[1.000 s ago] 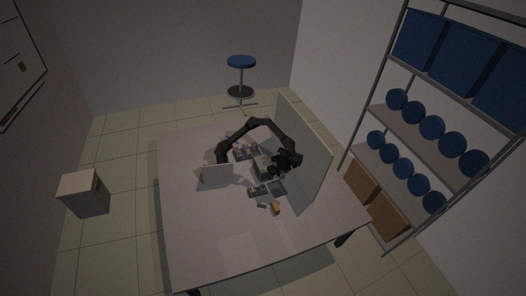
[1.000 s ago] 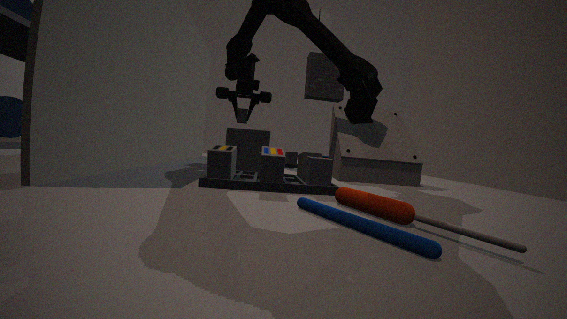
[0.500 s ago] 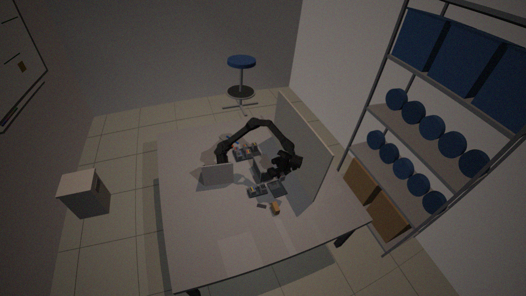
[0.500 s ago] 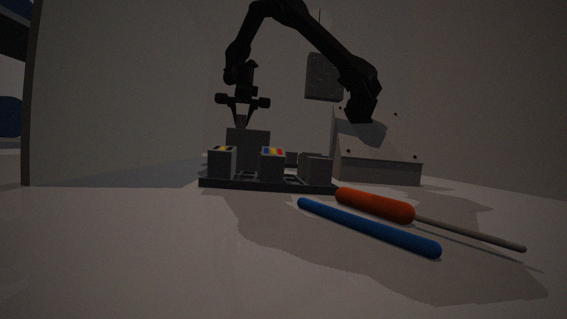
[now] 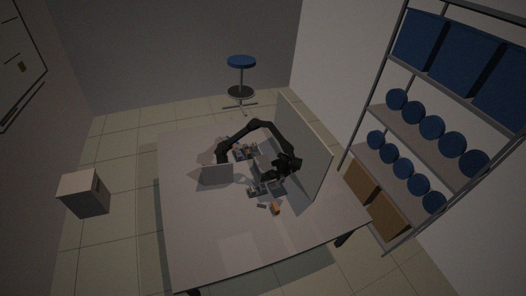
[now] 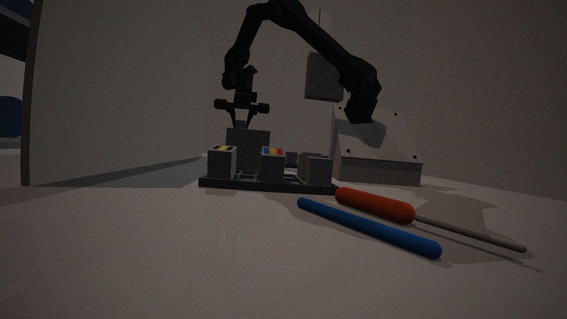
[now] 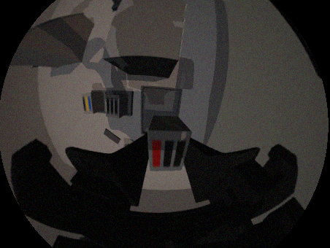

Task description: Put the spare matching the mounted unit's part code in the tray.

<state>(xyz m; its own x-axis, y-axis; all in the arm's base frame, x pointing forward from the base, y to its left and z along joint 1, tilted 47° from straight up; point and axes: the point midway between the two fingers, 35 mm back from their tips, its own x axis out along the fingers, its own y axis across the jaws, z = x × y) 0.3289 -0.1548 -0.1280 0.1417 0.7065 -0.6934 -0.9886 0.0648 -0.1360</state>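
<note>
Now: gripper tip 11 cm above the tray, 1 cm to the right of it and 1 cm past it. The rest, counted from my gripper tip: grey spare: 2 cm above; mounted unit: 18 cm to the left, 6 cm below, 4 cm behind; upright board: 19 cm ahead, 17 cm to the left, 11 cm above.
</note>
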